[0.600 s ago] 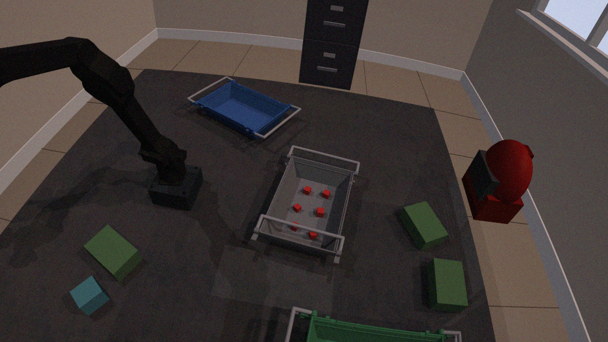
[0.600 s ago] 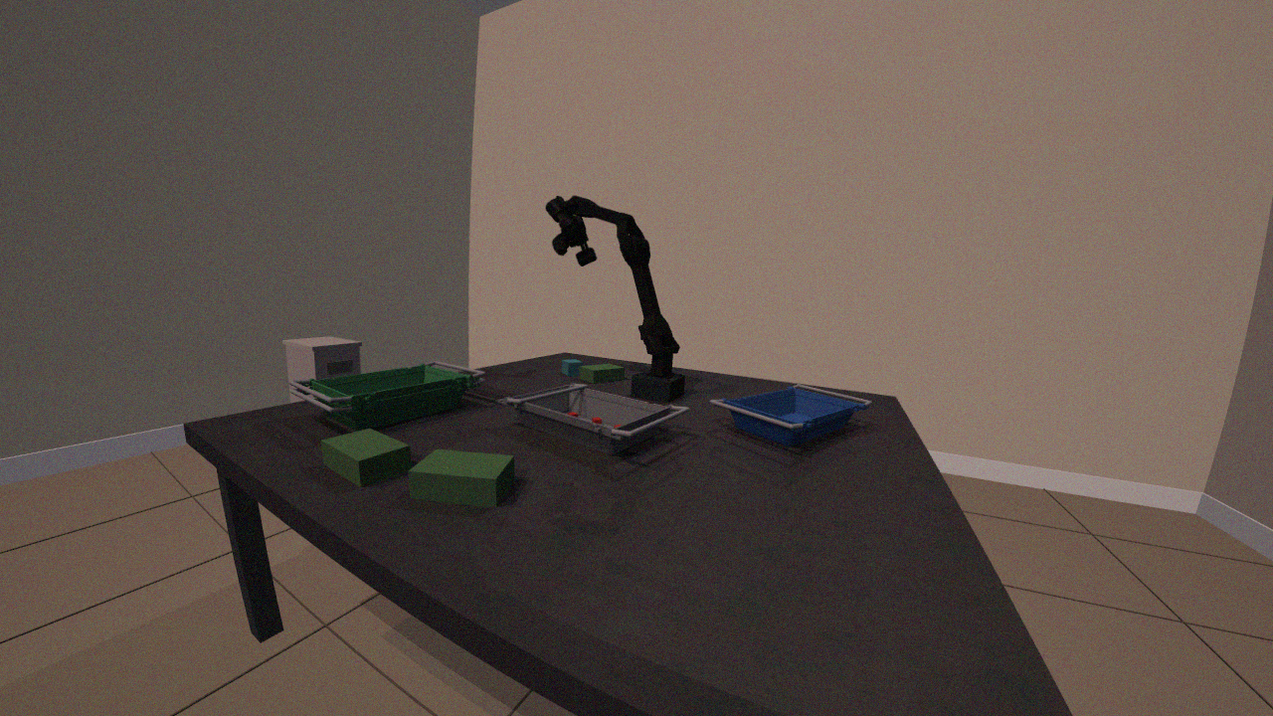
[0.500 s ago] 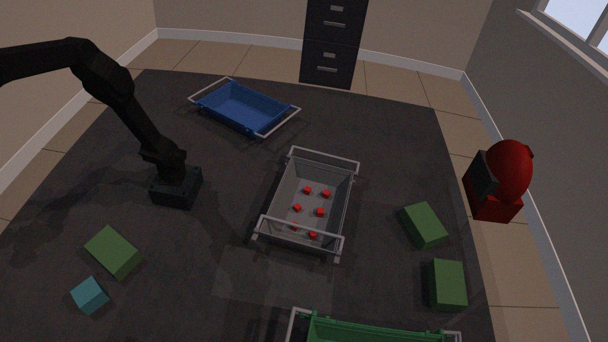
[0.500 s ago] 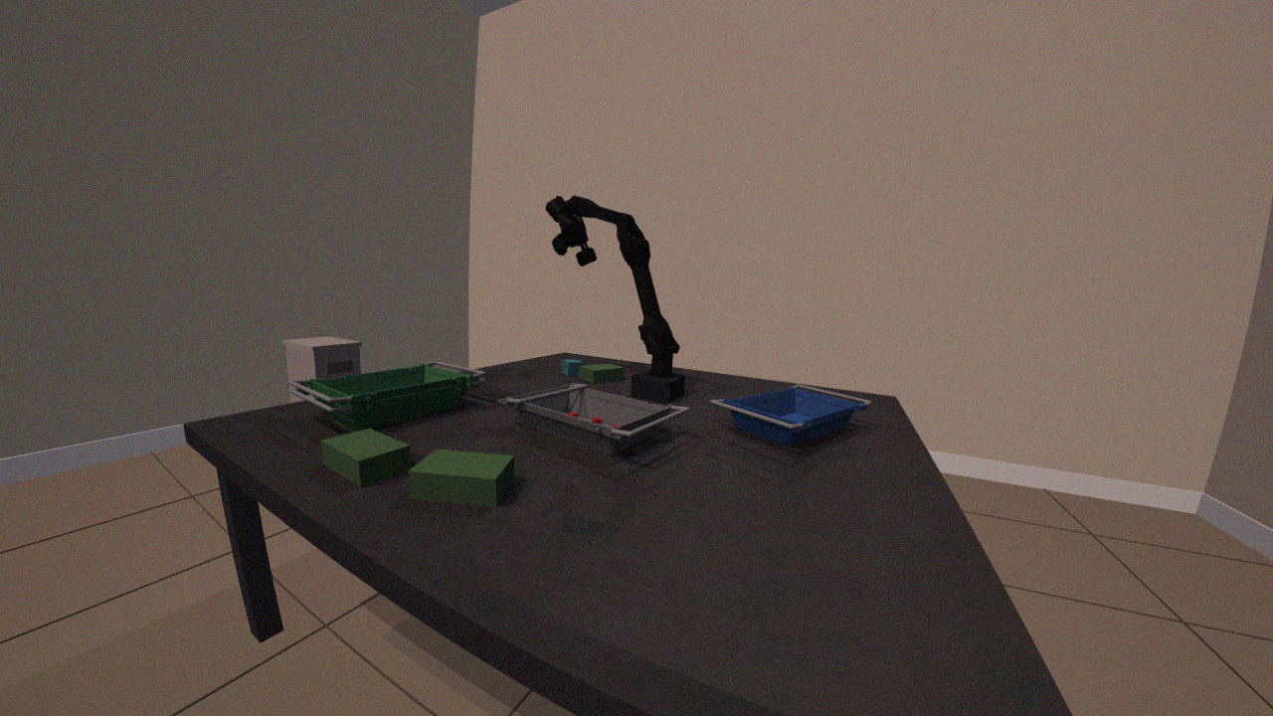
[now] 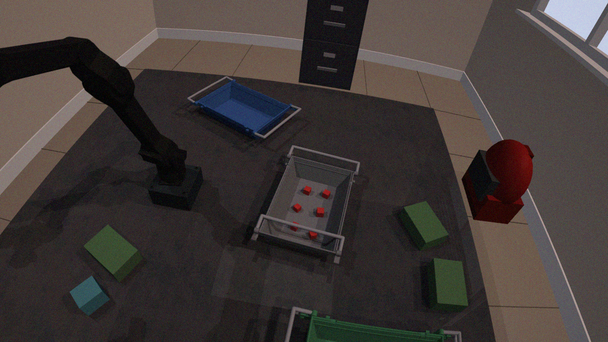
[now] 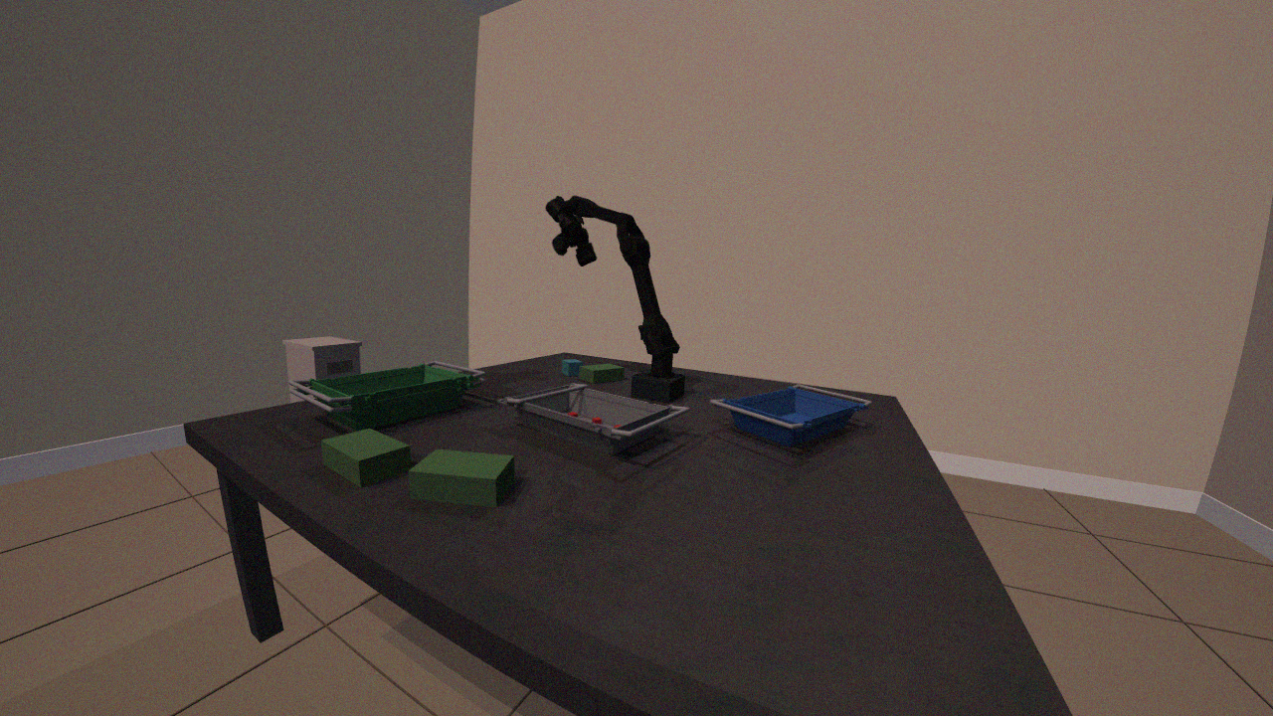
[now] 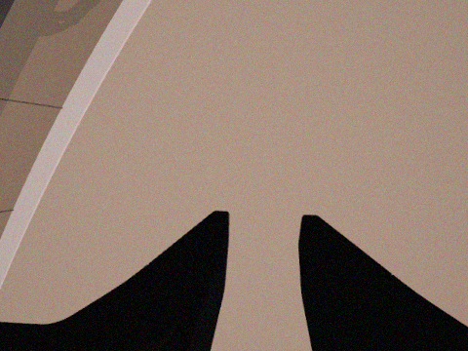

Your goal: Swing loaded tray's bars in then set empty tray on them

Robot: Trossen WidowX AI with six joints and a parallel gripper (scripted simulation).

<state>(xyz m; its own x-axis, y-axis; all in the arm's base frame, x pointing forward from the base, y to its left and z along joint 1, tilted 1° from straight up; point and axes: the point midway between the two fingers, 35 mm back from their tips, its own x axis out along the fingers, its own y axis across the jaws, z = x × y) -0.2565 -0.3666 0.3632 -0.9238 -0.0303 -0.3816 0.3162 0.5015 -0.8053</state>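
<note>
Now: gripper tip 71 cm to the right of the blue tray, 44 cm short of it and 37 cm above it. Round my gripper tip: teal cube: 39 cm below, 15 cm ahead, 3 cm to the left.
</note>
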